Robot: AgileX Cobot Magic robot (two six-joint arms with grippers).
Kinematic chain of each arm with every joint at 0, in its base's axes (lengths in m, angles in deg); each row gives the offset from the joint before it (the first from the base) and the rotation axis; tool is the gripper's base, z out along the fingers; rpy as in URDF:
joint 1: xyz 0 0 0.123 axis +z
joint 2: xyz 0 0 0 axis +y
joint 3: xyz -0.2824 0 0.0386 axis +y
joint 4: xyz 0.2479 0 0.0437 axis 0.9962 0 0.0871
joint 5: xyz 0 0 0 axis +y
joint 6: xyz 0.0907 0 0.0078 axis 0.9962 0 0.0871
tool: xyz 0 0 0 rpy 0 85 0
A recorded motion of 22 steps. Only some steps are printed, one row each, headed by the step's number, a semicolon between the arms.
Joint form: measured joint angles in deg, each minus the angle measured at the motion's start. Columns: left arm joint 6, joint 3, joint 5, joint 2, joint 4, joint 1; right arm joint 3, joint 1, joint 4, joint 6, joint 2, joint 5.
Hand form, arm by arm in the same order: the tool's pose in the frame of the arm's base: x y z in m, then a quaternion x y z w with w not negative. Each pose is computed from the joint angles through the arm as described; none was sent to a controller.
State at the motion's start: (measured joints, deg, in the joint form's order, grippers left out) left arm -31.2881 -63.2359 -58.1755 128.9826 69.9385 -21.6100; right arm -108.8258 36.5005 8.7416 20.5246 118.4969 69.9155
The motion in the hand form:
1: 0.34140 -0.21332 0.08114 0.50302 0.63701 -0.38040 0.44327; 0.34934 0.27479 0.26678 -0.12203 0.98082 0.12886 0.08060
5: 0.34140 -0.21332 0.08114 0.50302 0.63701 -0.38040 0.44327; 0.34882 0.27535 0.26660 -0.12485 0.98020 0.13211 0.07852
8: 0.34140 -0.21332 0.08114 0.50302 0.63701 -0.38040 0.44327; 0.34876 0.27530 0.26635 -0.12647 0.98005 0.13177 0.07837
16: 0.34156 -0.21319 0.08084 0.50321 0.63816 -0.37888 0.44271; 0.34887 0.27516 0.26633 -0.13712 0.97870 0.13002 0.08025
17: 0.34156 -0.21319 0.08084 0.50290 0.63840 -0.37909 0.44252; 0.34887 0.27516 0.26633 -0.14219 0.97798 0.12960 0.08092
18: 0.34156 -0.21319 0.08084 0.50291 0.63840 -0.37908 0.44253; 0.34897 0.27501 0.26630 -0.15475 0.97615 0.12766 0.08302
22: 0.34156 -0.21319 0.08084 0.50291 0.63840 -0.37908 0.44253; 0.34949 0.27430 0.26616 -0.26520 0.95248 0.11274 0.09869
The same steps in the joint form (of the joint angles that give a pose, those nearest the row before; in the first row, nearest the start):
1: 0.00 0.00 0.00 0.00 0.00 0.00; 0.13 0.00 0.06 -0.12 0.00 0.04
5: 0.00 0.00 0.00 0.00 0.00 0.00; 0.19 0.00 0.57 -0.57 0.00 0.04
8: 0.00 0.00 0.00 0.00 0.00 0.00; 0.24 0.00 0.57 -0.77 0.00 0.04
16: 0.00 0.00 0.23 0.00 0.00 0.00; 0.24 0.00 0.45 -1.98 0.00 0.04
17: -0.06 0.00 0.23 0.00 0.00 0.00; 0.24 0.00 0.45 -2.58 0.00 0.04
18: -0.05 0.00 0.23 0.00 0.00 0.00; 0.24 0.00 0.33 -4.02 0.00 0.04
22: -0.05 0.00 0.23 0.00 0.00 0.00; 0.24 0.00 -0.27 -16.99 0.00 0.04

